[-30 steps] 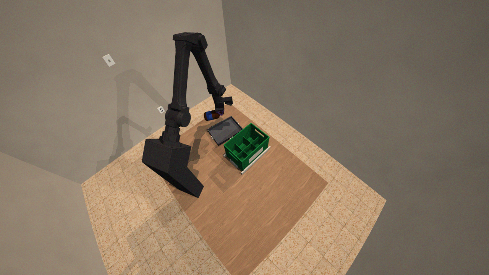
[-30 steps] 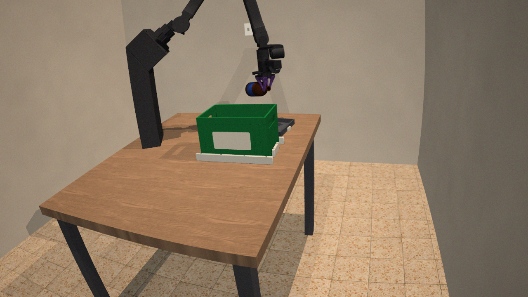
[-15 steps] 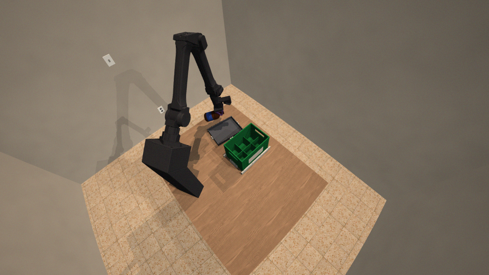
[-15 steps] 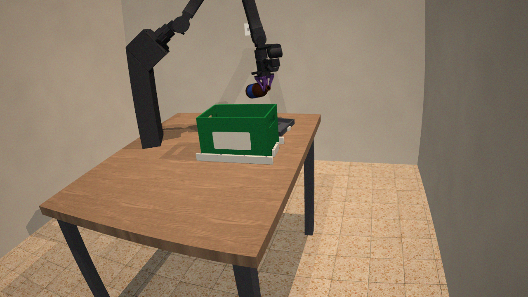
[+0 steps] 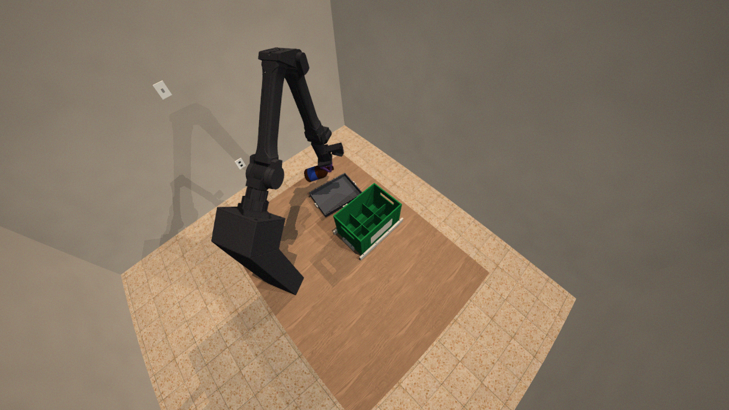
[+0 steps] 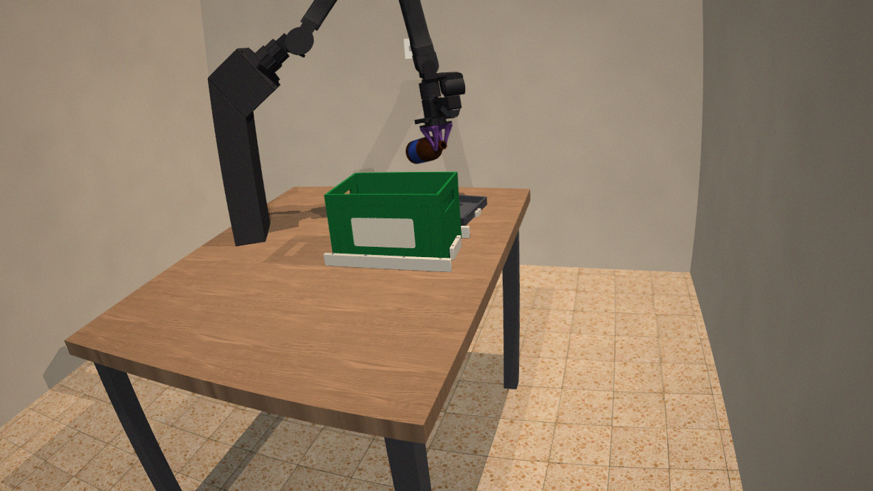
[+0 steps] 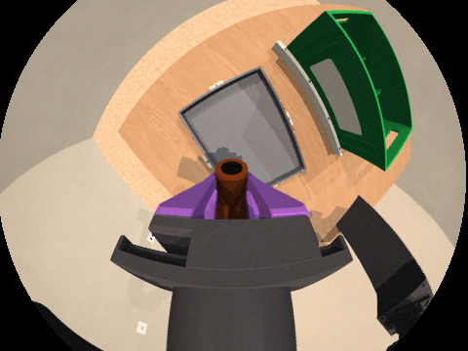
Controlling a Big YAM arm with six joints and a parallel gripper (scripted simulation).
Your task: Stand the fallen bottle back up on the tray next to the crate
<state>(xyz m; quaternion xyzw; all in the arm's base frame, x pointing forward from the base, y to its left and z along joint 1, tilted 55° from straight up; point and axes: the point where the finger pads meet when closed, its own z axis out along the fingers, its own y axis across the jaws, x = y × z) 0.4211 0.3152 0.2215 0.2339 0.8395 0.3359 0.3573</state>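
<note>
Right now the brown bottle is 50 mm behind my hand, 10 mm to the left of it and 10 mm below it. Round my hand: green crate 120 mm ahead, 300 mm to the right, 100 mm below; then tray 40 mm to the right, 170 mm below.
</note>
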